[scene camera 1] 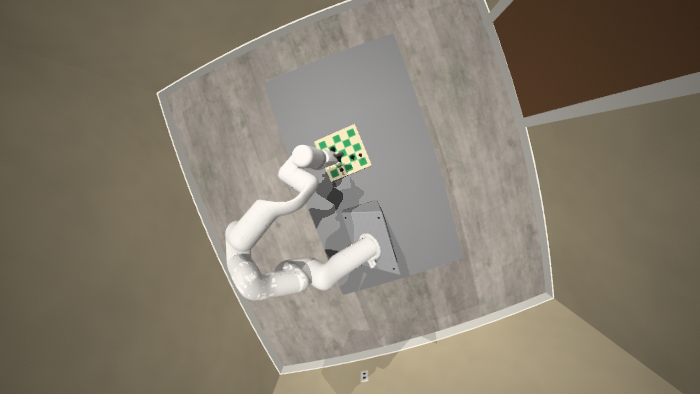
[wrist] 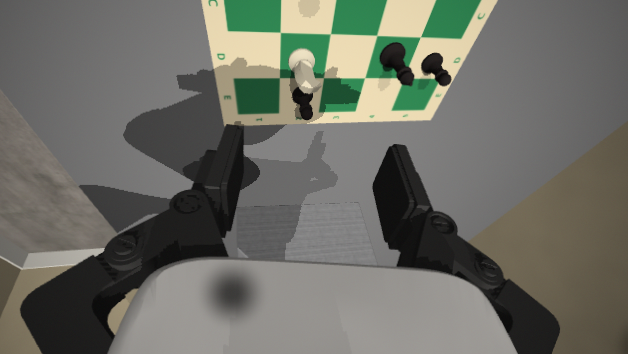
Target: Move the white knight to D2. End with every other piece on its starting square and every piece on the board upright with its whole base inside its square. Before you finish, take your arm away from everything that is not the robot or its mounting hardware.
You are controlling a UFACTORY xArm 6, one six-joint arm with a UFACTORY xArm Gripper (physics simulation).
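Places are measured from the arm's base along level axes (x ahead, y left, z up), in centimetres.
Pixels of known places: gripper, between the fingertips: [wrist: 313, 157]; arm's base, origin of its link: [scene camera 1: 370, 245].
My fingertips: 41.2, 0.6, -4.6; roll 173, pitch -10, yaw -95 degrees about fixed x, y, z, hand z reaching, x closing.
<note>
Ahead of a thing's pixels: the offset from my fingertips to its top centre, as dx, dy, dz.
The white knight @[-1.9, -1.2, -8.0] [wrist: 302, 67] stands in the wrist view, apparently upright, its base within the green D2 square of the green and cream board @[+2.2, -5.2, -11.9] [scene camera 1: 344, 135] [wrist: 350, 55]. It cannot be made out in the scene view. My gripper [scene camera 1: 340, 157] [wrist: 313, 157] is open and empty, clear of the knight in the wrist view. A small black piece @[-5.1, -1.4, -8.8] [scene camera 1: 341, 170] [wrist: 303, 104] stands on E2, partly hidden by the knight. A black piece @[-1.3, -8.8, -7.6] [scene camera 1: 352, 157] [wrist: 395, 60] stands on D4 and a smaller one @[-2.1, -12.8, -8.8] [scene camera 1: 360, 155] [wrist: 436, 67] on D5.
Another dark piece @[+6.0, -1.6, -6.6] [scene camera 1: 332, 149] shows beside the gripper in the scene view. The grey mounting plate [scene camera 1: 365, 222] [wrist: 330, 230] with the arm's base lies beyond the E edge of the board. The arm [scene camera 1: 257, 225] curves round the left side, and its shadow falls across the D and E rows.
</note>
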